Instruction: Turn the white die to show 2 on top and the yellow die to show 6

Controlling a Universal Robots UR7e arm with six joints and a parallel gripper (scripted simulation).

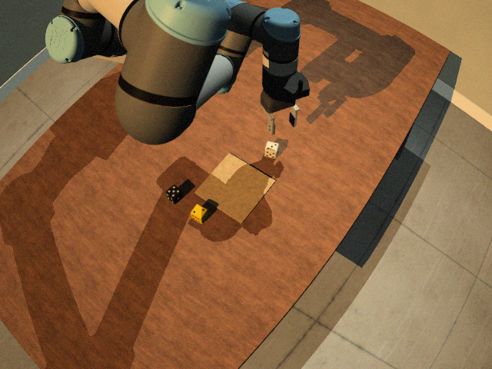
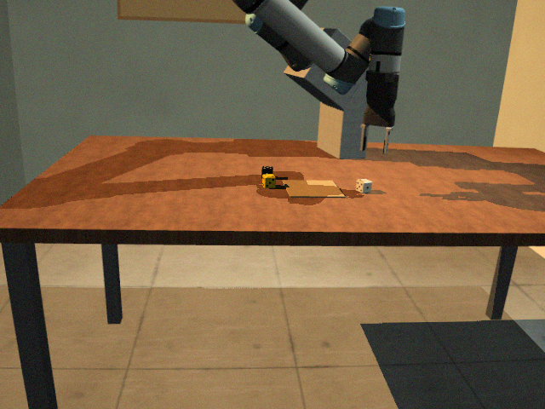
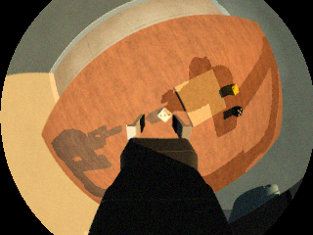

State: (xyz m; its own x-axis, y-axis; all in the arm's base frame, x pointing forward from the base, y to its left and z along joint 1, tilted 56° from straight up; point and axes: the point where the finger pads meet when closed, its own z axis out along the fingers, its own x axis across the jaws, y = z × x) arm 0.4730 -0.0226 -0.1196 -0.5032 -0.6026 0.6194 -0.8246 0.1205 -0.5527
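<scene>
The white die lies 2 cm behind my hand, 1 cm to the right of it and 11 cm below it. From my hand the other things lie so: yellow die 6 cm behind, 25 cm to the right, 11 cm below; then tan mat 4 cm behind, 14 cm to the right, 13 cm below; then black die 14 cm behind, 25 cm to the right, 11 cm below.
</scene>
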